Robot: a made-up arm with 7 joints.
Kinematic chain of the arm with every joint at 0, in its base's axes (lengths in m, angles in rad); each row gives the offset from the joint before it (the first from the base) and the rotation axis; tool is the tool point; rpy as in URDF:
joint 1: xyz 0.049 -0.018 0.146 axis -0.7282 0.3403 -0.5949
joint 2: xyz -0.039 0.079 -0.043 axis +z
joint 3: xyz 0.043 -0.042 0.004 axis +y
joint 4: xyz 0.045 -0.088 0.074 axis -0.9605 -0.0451 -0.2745
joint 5: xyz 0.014 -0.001 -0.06 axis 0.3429 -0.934 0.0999
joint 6: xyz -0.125 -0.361 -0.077 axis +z
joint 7: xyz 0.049 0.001 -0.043 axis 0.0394 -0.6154 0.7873
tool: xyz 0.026 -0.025 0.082 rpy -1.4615 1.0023 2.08
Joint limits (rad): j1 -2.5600..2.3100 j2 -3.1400..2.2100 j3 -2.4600..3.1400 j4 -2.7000..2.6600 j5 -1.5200..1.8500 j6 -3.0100..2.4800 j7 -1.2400..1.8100
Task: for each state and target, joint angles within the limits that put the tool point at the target. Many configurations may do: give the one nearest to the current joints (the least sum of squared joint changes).
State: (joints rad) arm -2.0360 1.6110 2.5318 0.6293 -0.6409 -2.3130 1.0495
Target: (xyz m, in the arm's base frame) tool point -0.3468 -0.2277 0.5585
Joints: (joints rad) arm -2.3650 1.7455 2.2313 0.5857 -0.2925 -2.0446 0.7039
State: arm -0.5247 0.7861 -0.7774 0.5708 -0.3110 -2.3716 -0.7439
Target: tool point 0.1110 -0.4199 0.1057
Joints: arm -0.4123 0.7953 -0.6532 0.7118 -0.4880 -2.4811 -0.7450
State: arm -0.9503 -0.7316 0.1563 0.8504 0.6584 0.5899 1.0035
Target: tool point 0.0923 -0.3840 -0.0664
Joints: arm -0.9809 -0.3794 0.1275 0.6223 0.2923 1.0184 0.6575
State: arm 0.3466 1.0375 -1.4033 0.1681 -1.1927 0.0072 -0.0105
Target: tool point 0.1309 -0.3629 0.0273
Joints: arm -0.0047 1.0060 -1.7676 0.6547 -1.1915 0.3392 0.0621
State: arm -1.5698 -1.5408 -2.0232 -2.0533 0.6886 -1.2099 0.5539
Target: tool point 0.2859 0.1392 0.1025
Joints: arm -1.8445 -1.6288 -1.3674 -1.9106 0.4024 -1.3605 0.5298
